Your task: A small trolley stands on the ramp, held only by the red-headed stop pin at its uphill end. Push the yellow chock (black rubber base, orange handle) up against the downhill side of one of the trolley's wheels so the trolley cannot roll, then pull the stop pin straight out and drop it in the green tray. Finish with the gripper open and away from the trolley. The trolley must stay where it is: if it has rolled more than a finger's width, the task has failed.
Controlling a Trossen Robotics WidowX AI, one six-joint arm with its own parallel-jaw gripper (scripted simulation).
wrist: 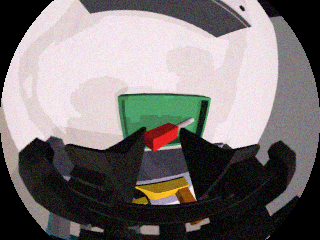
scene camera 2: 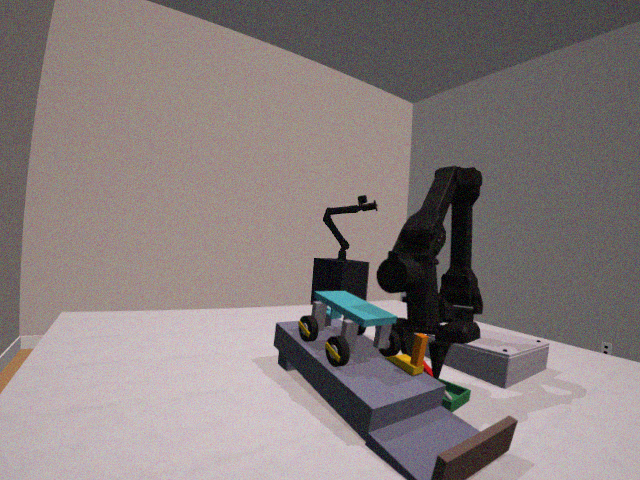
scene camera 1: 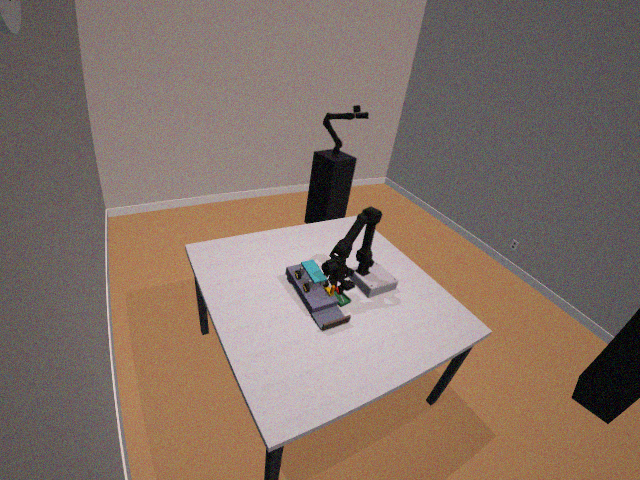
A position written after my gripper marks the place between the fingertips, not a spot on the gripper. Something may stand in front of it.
Observation:
In view: my gripper (scene camera 2: 425,376), a stop pin (wrist: 157,137) and a trolley (scene camera 2: 358,314).
My gripper is seen too in the wrist view (wrist: 163,130).

